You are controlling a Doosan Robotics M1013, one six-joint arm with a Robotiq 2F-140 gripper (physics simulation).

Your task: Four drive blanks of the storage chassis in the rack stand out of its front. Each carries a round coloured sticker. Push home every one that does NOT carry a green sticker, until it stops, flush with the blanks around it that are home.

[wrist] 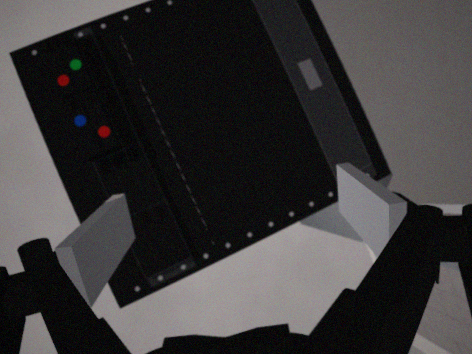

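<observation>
You'd see my gripper in the picture, and there's a rack in it too.
</observation>
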